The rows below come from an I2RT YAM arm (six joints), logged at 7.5 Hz.
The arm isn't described. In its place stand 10 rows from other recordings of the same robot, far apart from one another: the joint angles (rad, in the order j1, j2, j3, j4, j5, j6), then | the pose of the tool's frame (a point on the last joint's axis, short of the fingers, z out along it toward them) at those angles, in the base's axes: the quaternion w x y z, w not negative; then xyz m.
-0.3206 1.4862 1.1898 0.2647 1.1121 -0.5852 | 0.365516 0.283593 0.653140 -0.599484 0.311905 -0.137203 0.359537
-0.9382 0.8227 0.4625 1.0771 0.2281 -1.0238 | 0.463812 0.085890 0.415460 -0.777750 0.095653 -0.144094 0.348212
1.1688 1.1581 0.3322 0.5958 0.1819 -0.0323 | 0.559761 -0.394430 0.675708 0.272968 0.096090 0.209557 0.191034
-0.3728 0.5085 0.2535 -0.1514 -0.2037 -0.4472 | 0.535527 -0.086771 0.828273 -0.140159 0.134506 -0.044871 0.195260
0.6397 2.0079 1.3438 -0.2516 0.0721 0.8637 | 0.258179 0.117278 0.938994 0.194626 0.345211 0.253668 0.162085
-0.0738 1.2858 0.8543 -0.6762 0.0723 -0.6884 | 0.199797 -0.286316 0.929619 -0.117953 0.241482 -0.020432 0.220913
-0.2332 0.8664 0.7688 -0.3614 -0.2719 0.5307 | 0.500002 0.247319 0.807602 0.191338 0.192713 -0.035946 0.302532
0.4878 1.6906 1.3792 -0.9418 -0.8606 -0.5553 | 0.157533 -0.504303 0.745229 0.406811 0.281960 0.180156 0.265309
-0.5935 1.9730 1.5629 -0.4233 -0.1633 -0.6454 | 0.336631 -0.053507 0.928614 -0.146605 0.372403 -0.244255 0.233000
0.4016 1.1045 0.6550 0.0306 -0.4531 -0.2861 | 0.518956 -0.390677 0.728167 0.218699 0.219309 0.110068 0.253782
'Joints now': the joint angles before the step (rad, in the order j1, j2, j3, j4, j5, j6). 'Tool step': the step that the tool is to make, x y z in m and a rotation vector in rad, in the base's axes. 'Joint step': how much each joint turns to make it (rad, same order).
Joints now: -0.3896 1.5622 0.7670 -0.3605 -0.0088 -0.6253
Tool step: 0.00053 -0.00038 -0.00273 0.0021 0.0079 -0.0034
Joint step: -0.0003 0.0111 0.0000 0.0031 0.0022 0.0025
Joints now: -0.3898 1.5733 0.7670 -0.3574 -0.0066 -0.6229
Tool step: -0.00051 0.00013 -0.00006 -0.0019 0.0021 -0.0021
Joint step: 0.0002 -0.0015 -0.0015 -0.0012 0.0032 0.0011
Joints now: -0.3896 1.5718 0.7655 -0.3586 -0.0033 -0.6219
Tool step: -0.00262 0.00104 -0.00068 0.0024 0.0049 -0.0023
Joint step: 0.0000 -0.0075 -0.0096 -0.0034 0.0006 0.0022
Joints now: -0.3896 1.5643 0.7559 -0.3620 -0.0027 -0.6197
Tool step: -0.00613 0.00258 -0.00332 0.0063 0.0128 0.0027
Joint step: 0.0000 -0.0132 -0.0258 -0.0016 -0.0019 -0.0022
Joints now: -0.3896 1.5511 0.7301 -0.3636 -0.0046 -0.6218
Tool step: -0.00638 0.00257 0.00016 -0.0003 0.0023 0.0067
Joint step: -0.0004 -0.0265 -0.0242 -0.0043 -0.0016 -0.0070
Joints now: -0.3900 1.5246 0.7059 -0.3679 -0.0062 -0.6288
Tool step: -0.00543 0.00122 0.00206 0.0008 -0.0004 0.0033
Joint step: -0.0042 -0.0269 -0.0152 -0.0117 -0.0036 -0.0066
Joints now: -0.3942 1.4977 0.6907 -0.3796 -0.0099 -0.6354
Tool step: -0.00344 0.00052 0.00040 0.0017 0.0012 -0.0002
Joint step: -0.0037 -0.0140 -0.0104 -0.0054 -0.0023 -0.0028
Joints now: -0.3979 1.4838 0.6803 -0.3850 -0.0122 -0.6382
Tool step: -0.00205 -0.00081 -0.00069 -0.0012 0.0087 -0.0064
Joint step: -0.0055 -0.0023 -0.0038 -0.0060 0.0045 -0.0009
